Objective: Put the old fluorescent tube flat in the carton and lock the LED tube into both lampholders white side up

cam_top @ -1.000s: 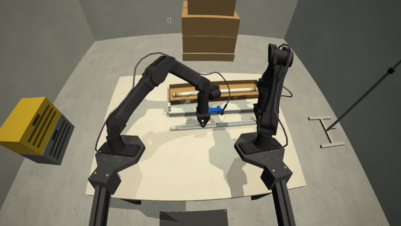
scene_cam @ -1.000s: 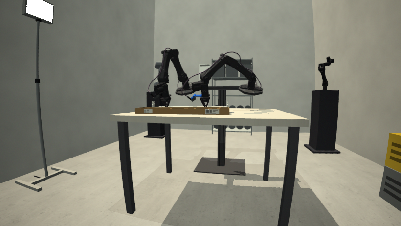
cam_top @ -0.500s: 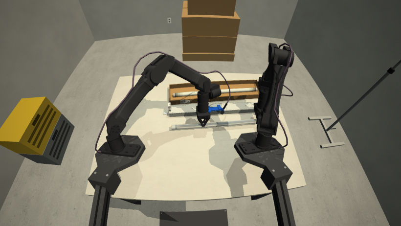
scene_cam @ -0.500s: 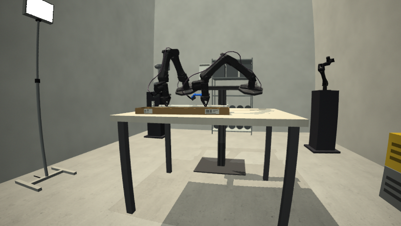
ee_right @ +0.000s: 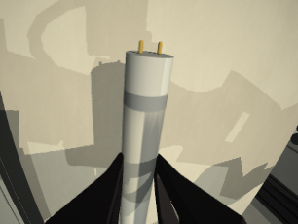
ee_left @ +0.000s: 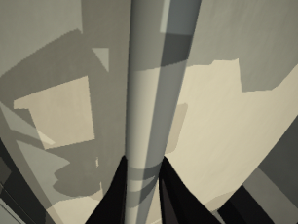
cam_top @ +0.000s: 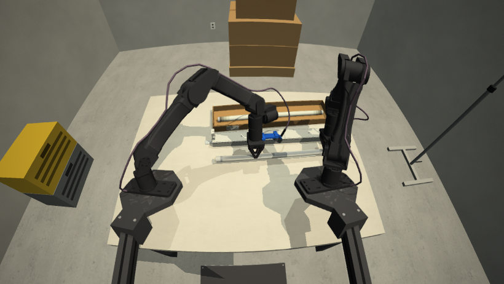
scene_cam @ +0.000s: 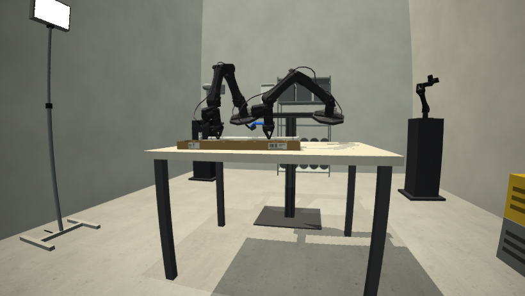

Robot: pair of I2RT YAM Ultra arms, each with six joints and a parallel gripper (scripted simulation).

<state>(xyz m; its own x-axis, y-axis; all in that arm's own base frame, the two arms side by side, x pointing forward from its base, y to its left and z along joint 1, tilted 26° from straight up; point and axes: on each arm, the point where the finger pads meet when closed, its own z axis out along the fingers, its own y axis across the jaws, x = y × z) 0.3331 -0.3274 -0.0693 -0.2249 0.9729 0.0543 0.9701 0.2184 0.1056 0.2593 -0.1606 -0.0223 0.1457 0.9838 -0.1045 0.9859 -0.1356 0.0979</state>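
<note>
The LED tube is 120 mm to the right of my left hand and 10 mm below it. The rest, counted from my left hand: old fluorescent tube 270 mm ahead, 110 mm to the right, 30 mm below; then white light fixture 120 mm ahead, 110 mm to the right, 10 mm above; then brown carton 280 mm ahead, 110 mm to the right, 30 mm below.
</note>
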